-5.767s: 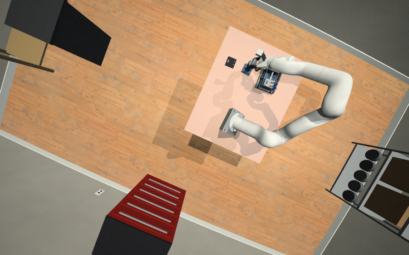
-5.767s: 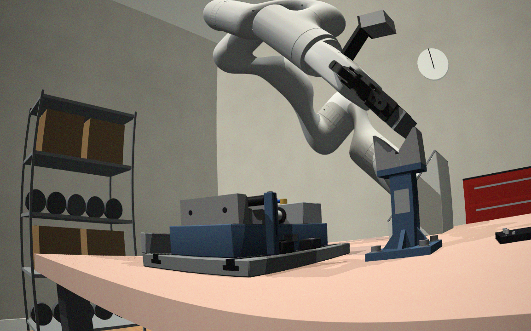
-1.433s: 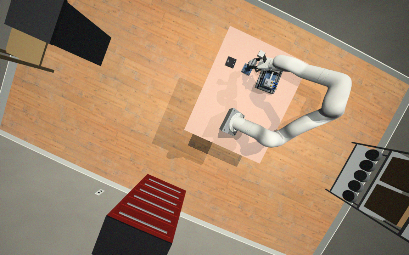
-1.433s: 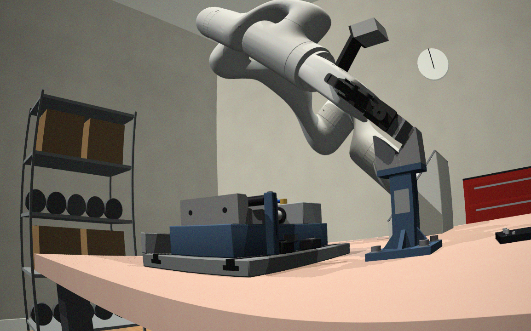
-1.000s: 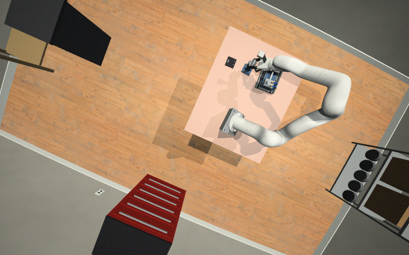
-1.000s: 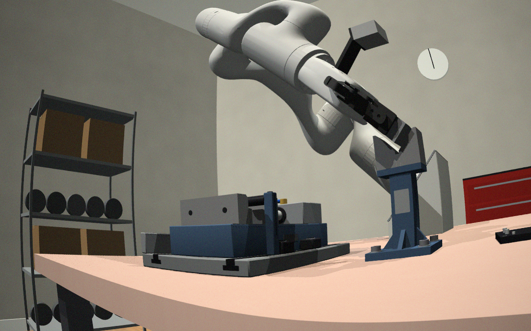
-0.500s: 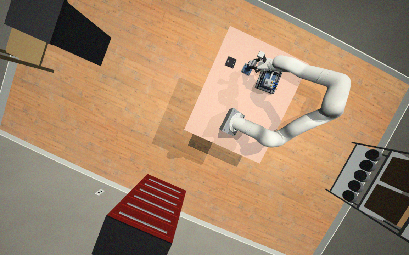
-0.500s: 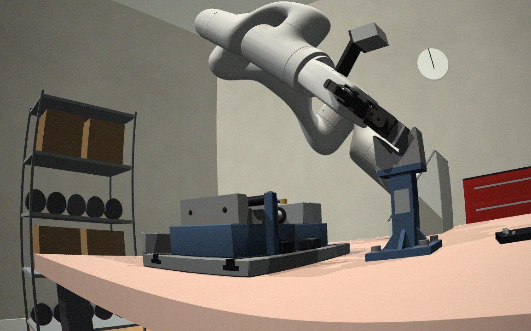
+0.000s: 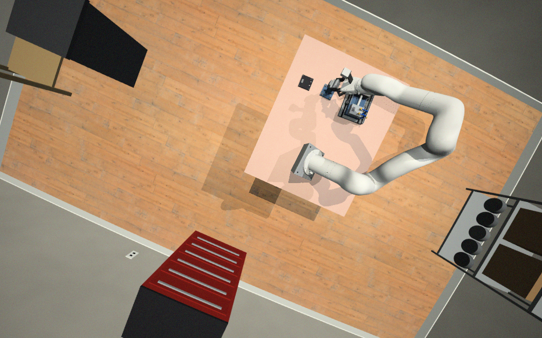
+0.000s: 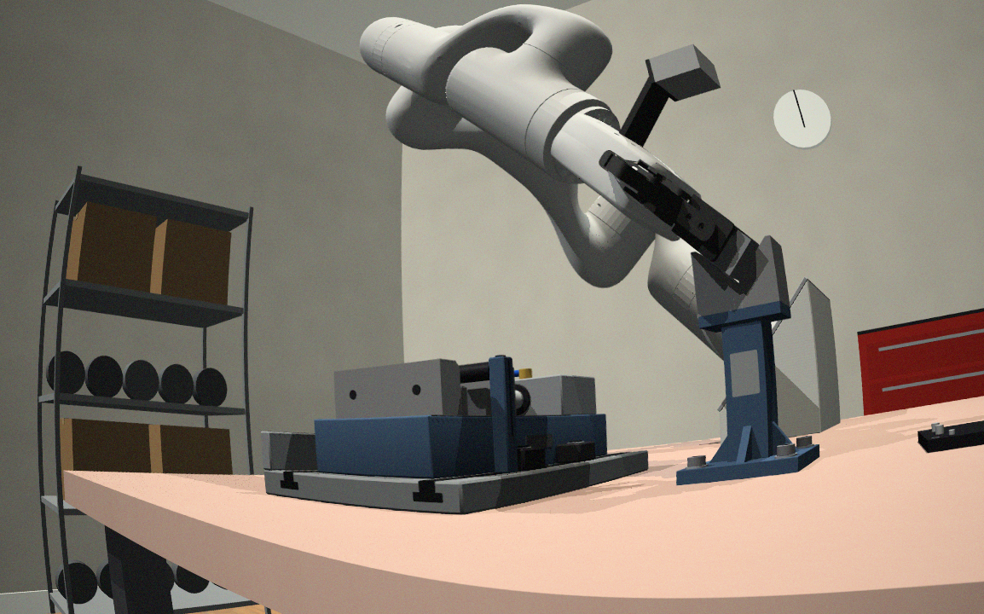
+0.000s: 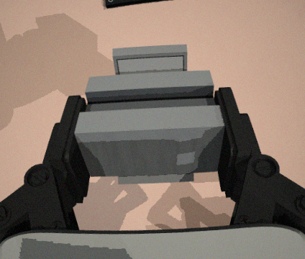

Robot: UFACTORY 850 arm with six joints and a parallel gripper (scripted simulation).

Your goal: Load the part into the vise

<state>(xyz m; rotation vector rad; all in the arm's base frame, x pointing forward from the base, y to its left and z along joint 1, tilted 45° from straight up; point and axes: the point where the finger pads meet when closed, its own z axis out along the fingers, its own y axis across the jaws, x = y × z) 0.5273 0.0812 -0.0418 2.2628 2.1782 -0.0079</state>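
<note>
My gripper is now 1 cm to the right of the part. Also, from my hand: cylinder rod: 21 cm to the right, 9 cm below, 1 cm ahead; moving jaw: 21 cm to the right, 9 cm below, 6 cm ahead; work stop rod: 16 cm to the right, 10 cm ahead, 8 cm below.
</note>
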